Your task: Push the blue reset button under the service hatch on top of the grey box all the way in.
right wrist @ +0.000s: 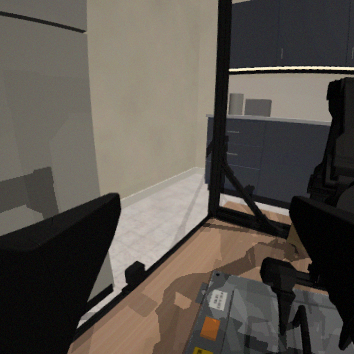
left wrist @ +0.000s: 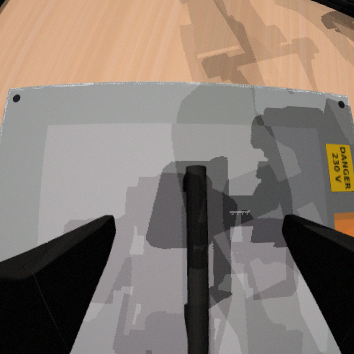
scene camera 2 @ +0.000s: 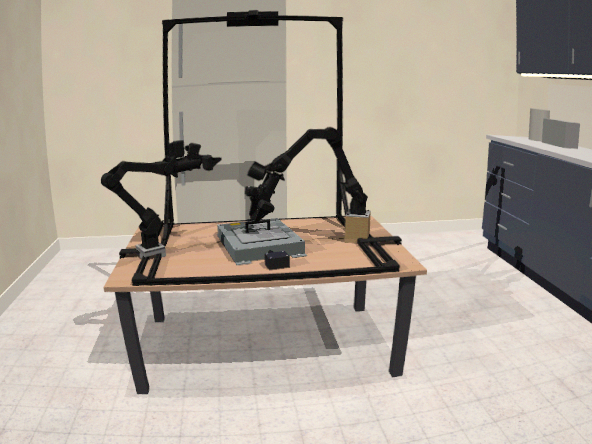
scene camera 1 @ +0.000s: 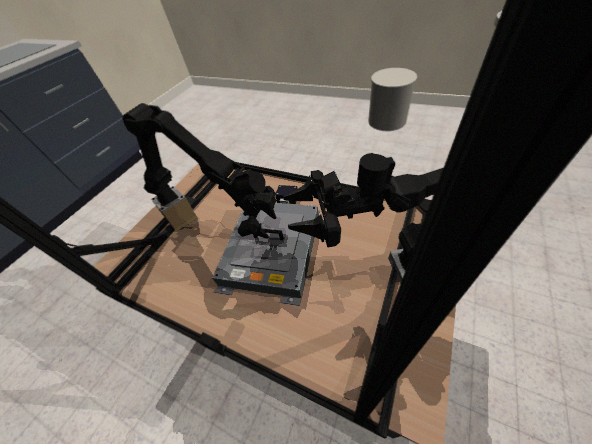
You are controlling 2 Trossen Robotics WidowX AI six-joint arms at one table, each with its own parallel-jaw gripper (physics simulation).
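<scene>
The grey box (scene camera 1: pixel 222 271) (scene camera 2: pixel 270 250) (left wrist: pixel 125 102) stands on the table. Its service hatch (scene camera 1: pixel 242 257) (left wrist: pixel 75 165) lies flat on top, with a black bar handle (scene camera 1: pixel 275 234) (left wrist: pixel 197 270) standing up from it. The blue reset button does not show in any view; the area under the hatch is hidden. My left gripper (scene camera 1: pixel 270 226) (scene camera 2: pixel 257 218) (left wrist: pixel 199 223) is open and empty, pointing down low over the hatch, with its fingers on either side of the handle. My right gripper (scene camera 1: pixel 286 212) (scene camera 2: pixel 219 160) (right wrist: pixel 206 203) is open and empty, raised well above the box.
A small black block (scene camera 2: pixel 277 259) (scene camera 1: pixel 287 191) stands beside the box. A wooden block (scene camera 1: pixel 180 215) (scene camera 2: pixel 357 227) sits under the left arm's base. Black rails (scene camera 2: pixel 260 277) run along the table edges. Yellow, orange and white labels lie along one side of the box top.
</scene>
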